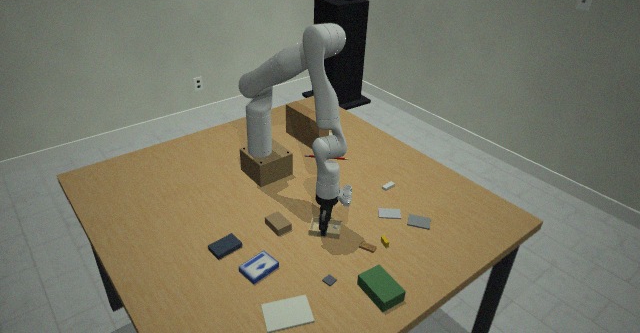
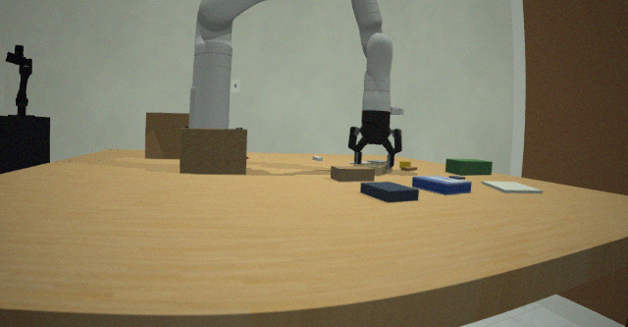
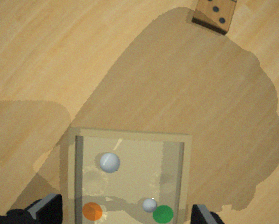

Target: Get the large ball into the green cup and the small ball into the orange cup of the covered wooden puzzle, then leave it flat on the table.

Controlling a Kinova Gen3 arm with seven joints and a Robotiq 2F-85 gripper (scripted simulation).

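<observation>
The covered wooden puzzle lies 2 cm below my hand. From my hand the other things lie so: brown block: 10 cm behind, 13 cm to the right, 1 cm below; pale grey tile: 5 cm ahead, 24 cm to the left, 2 cm below; yellow block: 16 cm ahead, 13 cm to the left, 1 cm below.
</observation>
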